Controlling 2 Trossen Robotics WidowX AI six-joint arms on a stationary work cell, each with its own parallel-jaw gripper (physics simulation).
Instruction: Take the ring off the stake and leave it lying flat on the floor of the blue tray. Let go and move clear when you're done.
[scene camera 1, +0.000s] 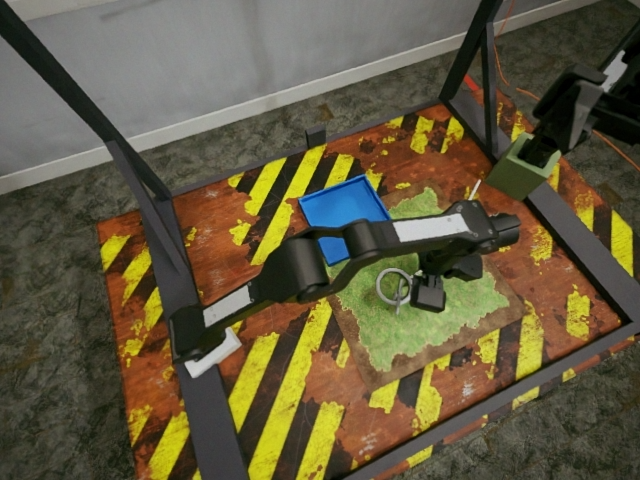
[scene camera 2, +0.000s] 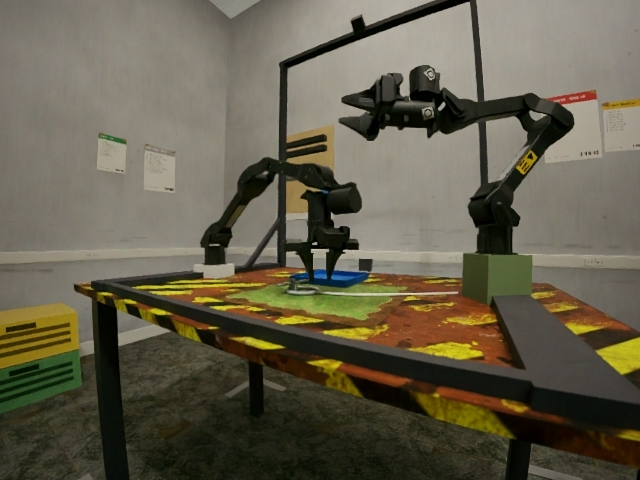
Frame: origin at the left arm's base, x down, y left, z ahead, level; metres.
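Seen in the pictures: left gripper, fingertip midpoint: (scene camera 1: 611, 173) (scene camera 2: 340, 110); right gripper, fingertip midpoint: (scene camera 1: 420, 275) (scene camera 2: 320, 281); left arm's base, link origin: (scene camera 1: 534, 154) (scene camera 2: 495, 254); right arm's base, link origin: (scene camera 1: 202, 339) (scene camera 2: 214, 264).
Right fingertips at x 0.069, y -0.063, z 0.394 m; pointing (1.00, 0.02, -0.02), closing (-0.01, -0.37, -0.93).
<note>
Offsets run from my right fingertips to a thing's top centre. Level surfaces: height alone.
The grey ring {dx +0.024, dy -0.032, dz +0.046 m} (scene camera 1: 378, 287) (scene camera 2: 302, 293) lies low over the green patch, around the short grey stake {dx -0.005, dy -0.012, dz +0.064 m} (scene camera 1: 398, 303) (scene camera 2: 292, 283). A pale cord (scene camera 1: 474, 190) (scene camera 2: 398, 293) runs from beside the ring toward the green block. The blue tray {dx +0.012, dy -0.218, dz -0.032 m} (scene camera 1: 330, 200) (scene camera 2: 351, 282) lies behind the ring, partly covered by the right arm in scene camera 1. My right gripper (scene camera 2: 320, 279) points down just beside the ring, its fingers part open and apart; its fingertips are hidden in scene camera 1. My left gripper (scene camera 2: 340, 110) is wide open, high above the table.
The green patch (scene camera 1: 413, 330) (scene camera 2: 356, 304) lies on the striped table {dx +0.033 m} (scene camera 1: 279, 413) (scene camera 2: 439, 325). The left arm stands on a green block {dx -0.069, dy +0.063, dz -0.394 m} (scene camera 1: 519, 175) (scene camera 2: 496, 276), the right arm on a white block {dx -0.010, dy -0.290, dz +0.387 m} (scene camera 1: 214, 357) (scene camera 2: 213, 270). Dark frame rails (scene camera 1: 217, 428) (scene camera 2: 310, 338) border the table.
</note>
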